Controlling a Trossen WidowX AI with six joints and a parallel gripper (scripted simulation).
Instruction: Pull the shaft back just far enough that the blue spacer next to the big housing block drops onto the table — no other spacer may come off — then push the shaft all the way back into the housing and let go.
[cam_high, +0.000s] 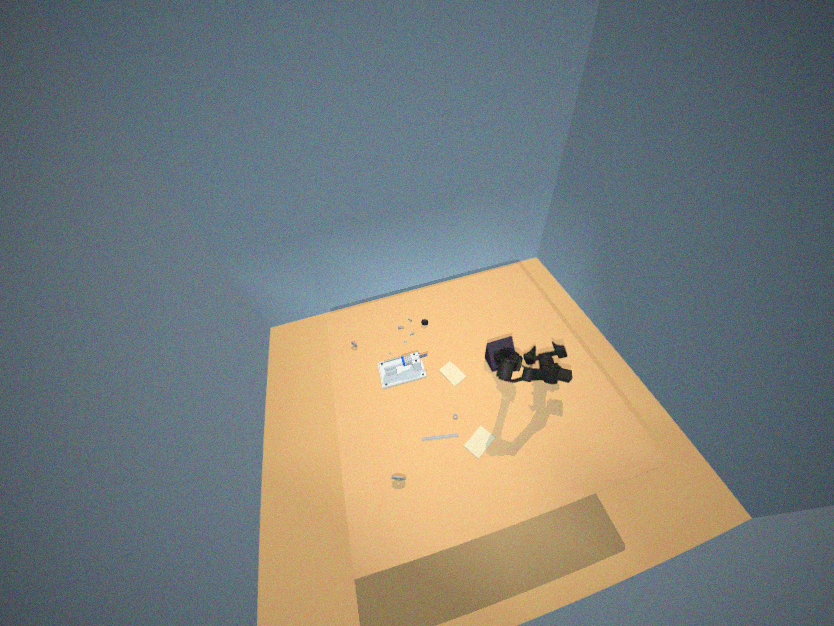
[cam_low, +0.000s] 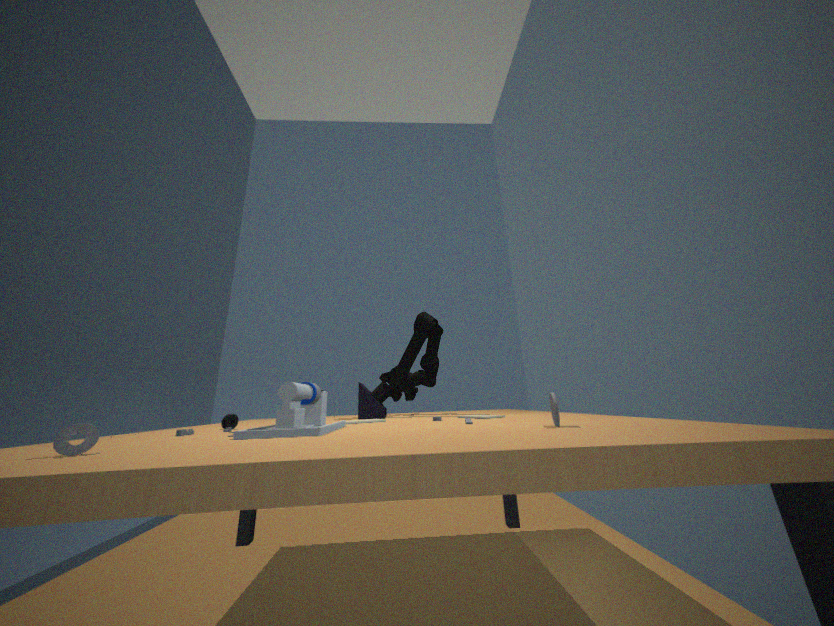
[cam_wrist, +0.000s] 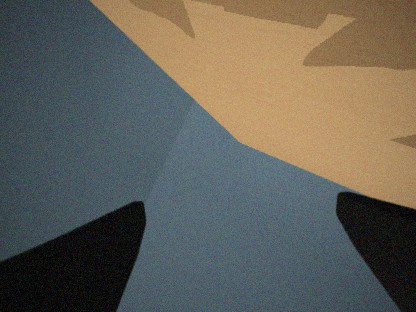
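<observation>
Right now the shaft is 63 cm ahead of my gripper tip, 13 cm to the right of it and 2 cm below it. Also, from my gripper tip: grey rod 61 cm ahead, 25 cm to the left, 10 cm below; blue spacer 68 cm ahead, 13 cm to the right, 3 cm below; black knob 51 cm ahead, 38 cm to the right, 8 cm below.
</observation>
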